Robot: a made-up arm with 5 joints. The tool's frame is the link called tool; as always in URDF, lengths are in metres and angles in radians. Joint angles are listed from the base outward. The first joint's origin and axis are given. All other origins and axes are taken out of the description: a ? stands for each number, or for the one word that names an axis. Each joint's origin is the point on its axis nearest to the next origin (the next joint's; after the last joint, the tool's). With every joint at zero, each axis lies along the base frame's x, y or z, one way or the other. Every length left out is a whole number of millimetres.
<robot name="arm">
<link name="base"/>
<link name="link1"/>
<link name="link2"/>
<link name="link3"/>
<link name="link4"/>
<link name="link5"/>
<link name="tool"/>
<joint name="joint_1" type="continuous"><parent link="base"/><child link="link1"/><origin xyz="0.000 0.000 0.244"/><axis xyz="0 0 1"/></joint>
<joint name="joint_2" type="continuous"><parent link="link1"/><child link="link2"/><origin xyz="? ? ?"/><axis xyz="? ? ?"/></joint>
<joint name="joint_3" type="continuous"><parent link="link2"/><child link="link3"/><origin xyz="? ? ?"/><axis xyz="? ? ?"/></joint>
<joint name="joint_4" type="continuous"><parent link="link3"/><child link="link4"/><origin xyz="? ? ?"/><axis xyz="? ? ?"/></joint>
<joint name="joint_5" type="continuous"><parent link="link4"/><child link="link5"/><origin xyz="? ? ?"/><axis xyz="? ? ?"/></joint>
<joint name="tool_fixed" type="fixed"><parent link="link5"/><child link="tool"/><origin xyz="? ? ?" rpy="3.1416 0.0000 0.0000"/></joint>
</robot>
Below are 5 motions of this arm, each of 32 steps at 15 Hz.
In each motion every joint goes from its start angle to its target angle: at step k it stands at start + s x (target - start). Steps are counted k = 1, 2, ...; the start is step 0. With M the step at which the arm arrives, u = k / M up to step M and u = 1 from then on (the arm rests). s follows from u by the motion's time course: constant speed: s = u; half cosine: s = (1 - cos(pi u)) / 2; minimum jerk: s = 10 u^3 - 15 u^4 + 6 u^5.
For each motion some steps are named. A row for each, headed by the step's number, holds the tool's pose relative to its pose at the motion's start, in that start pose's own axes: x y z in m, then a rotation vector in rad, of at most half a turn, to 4 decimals.
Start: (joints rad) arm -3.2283 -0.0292 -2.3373 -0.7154 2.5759
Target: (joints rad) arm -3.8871 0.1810 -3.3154 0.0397 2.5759
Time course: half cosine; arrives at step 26
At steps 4, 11, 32:
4: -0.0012 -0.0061 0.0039 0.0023 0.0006 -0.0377
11: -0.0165 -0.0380 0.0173 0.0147 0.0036 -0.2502
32: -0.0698 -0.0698 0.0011 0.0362 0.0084 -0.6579

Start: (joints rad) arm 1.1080 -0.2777 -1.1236 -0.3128 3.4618
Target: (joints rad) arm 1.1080 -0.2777 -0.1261 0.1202 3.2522
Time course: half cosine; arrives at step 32
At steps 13, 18, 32:
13: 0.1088 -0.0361 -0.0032 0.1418 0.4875 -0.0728
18: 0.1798 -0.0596 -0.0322 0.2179 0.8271 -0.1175
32: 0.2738 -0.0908 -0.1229 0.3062 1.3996 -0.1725

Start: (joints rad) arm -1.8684 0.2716 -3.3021 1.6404 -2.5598
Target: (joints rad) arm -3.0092 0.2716 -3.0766 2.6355 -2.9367
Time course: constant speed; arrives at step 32
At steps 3, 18, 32:
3: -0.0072 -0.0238 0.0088 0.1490 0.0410 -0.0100
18: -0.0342 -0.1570 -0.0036 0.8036 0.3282 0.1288
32: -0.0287 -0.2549 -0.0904 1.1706 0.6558 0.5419

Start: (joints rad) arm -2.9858 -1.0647 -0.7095 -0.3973 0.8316
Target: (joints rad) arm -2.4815 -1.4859 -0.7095 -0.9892 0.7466
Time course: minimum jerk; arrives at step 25
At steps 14, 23, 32:
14: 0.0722 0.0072 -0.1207 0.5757 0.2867 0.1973
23: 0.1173 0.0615 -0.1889 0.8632 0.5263 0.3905
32: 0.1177 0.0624 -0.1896 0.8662 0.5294 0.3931

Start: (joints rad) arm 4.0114 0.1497 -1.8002 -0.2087 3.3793
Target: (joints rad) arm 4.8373 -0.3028 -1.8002 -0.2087 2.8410
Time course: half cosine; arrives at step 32
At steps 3, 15, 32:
3: -0.0032 0.0077 -0.0036 -0.0188 -0.0056 -0.0064
15: -0.0738 0.1211 -0.1010 -0.3659 -0.1602 -0.0975
32: -0.1684 0.1400 -0.2474 -0.7060 -0.4457 -0.0967

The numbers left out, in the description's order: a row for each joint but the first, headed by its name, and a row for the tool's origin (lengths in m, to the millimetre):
joint_2: xyz 0.000 0.000 0.000, axis 0 1 0
joint_3: xyz 0.068 0.000 0.364, axis 0 1 0
joint_4: xyz 0.049 0.000 -0.215, axis 0 1 0
joint_5: xyz 0.053 0.000 -0.068, axis 0 0 -1
tool: xyz 0.000 0.000 0.000

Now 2 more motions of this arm.
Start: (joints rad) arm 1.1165 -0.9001 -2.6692 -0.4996 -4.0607
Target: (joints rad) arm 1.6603 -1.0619 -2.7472 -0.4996 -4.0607
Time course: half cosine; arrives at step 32
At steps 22, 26, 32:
22: 0.1284 -0.1865 -0.0336 0.3651 0.1756 0.2215
26: 0.1563 -0.2156 -0.0496 0.4315 0.2111 0.2538
32: 0.1739 -0.2325 -0.0608 0.4722 0.2335 0.2725

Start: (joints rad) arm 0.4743 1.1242 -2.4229 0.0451 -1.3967
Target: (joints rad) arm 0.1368 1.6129 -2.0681 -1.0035 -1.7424
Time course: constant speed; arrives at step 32
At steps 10, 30, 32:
10: -0.0861 -0.0903 0.0282 -0.0757 -0.0928 -0.0782
30: -0.2352 -0.2871 -0.0027 -0.1949 -0.3076 -0.2510
32: -0.2466 -0.3069 -0.0115 -0.2041 -0.3310 -0.2693

